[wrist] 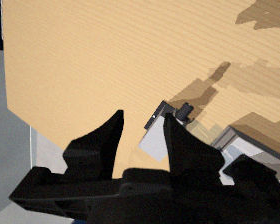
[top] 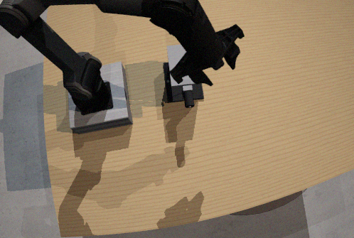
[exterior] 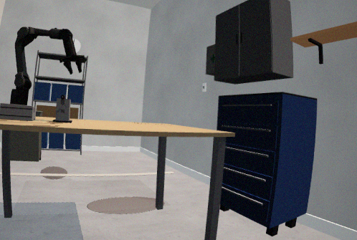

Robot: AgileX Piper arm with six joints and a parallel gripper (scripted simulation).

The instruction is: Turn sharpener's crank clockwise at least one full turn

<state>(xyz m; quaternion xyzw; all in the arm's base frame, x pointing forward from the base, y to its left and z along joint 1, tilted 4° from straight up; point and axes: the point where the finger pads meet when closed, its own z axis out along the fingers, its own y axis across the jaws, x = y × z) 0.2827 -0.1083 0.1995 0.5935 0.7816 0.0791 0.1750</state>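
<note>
Now: hand 14 cm above the crank knob, 6 cm past it and 1 cm to the right of it.
</note>
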